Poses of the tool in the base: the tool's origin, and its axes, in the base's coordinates. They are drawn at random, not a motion.
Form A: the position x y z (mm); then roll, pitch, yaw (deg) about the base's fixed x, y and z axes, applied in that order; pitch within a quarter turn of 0, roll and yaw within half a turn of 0.
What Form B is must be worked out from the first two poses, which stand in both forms.
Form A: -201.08 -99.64 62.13 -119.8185 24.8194 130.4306
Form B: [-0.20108 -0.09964 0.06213], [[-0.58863 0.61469 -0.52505], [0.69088 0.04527 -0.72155], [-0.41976 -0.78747 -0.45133]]
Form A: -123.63 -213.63 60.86 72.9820 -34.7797 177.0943
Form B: [-0.12363 -0.21363 0.06086], [[-0.82030 0.52991 0.21520], [0.04164 -0.31995 0.94652], [0.57042 0.78539 0.24039]]
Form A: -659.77 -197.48 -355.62 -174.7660 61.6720 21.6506
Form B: [-0.65977 -0.19748 -0.35562], [[0.44104 0.29277 -0.84839], [0.17507 -0.95520 -0.23862], [-0.88025 -0.04329 -0.47254]]
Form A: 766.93 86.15 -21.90 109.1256 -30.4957 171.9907
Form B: [0.76693 0.08615 -0.02190], [[-0.85326 0.52044 -0.03300], [0.12006 0.25764 0.95875], [0.50747 0.81411 -0.28232]]
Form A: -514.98 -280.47 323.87 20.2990 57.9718 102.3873
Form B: [-0.51498 -0.28047 0.32387], [[-0.11377 -0.97915 0.16827], [0.51799 0.08607 0.85105], [-0.84779 0.18398 0.49740]]
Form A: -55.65 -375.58 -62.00 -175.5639 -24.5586 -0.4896
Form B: [-0.05565 -0.37558 -0.06200], [[0.90950 0.02363 0.41502], [-0.00777 -0.99724 0.07380], [0.41562 -0.07035 -0.90681]]
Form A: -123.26 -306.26 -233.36 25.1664 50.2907 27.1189
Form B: [-0.12326 -0.30626 -0.23336], [[0.56865 -0.12139 0.81357], [0.29123 0.95470 -0.06111], [-0.76930 0.27169 0.57825]]
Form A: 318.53 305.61 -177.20 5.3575 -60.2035 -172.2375
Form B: [0.31853 0.30561 -0.17720], [[-0.49237 0.21476 0.84348], [-0.06712 -0.97556 0.20921], [0.86780 0.04640 0.49475]]
